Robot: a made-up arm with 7 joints.
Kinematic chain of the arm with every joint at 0, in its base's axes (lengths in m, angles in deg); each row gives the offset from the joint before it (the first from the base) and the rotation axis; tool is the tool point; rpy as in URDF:
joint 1: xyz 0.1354 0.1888 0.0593 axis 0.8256 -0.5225 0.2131
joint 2: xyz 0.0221 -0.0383 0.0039 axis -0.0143 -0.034 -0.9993
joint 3: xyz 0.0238 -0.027 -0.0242 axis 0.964 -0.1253 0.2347
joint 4: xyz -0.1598 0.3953 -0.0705 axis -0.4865 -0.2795 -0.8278
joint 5: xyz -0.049 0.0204 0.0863 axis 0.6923 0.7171 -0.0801
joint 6: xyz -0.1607 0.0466 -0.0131 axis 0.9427 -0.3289 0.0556
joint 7: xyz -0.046 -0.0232 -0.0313 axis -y
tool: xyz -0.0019 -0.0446 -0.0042 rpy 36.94 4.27 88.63
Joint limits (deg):
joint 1: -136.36..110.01
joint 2: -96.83..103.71
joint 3: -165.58..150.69
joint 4: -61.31..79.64
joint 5: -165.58..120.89
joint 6: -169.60..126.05
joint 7: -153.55..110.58
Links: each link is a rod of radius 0.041 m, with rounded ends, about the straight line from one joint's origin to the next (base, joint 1, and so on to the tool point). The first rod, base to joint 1, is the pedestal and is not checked.
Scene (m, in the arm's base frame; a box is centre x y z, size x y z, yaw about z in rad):
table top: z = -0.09
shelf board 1: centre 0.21 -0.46 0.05 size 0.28 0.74 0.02 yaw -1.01
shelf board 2: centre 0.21 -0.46 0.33 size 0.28 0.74 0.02 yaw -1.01
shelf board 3: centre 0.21 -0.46 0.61 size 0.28 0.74 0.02 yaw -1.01
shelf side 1: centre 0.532 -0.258 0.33 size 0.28 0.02 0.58 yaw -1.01
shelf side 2: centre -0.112 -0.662 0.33 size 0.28 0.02 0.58 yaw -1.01
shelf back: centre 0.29 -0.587 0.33 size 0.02 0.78 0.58 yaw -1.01
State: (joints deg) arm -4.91 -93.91 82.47 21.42 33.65 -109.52 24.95
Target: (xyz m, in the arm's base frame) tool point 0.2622 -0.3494 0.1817
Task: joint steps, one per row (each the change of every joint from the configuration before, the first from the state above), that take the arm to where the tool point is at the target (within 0.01 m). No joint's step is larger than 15 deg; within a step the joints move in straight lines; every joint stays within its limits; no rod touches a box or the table.
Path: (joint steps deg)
1: -7.21 4.48 -10.41 -12.45 10.33 0.34 0.27
2: -7.22 4.49 -10.41 -12.45 10.34 0.34 0.27
3: 12.86 7.21 0.85 -10.58 0.23 4.48 0.08
4: 12.85 7.21 0.84 -10.58 0.23 4.48 0.09
5: 12.85 7.20 0.85 -10.58 0.23 4.48 0.08
6: 1.00 -4.25 6.54 10.66 -5.63 -1.70 -0.15
7: 1.00 -4.25 6.54 10.67 -5.63 -1.71 -0.15
8: 1.00 -4.25 6.54 10.66 -5.63 -1.70 -0.15

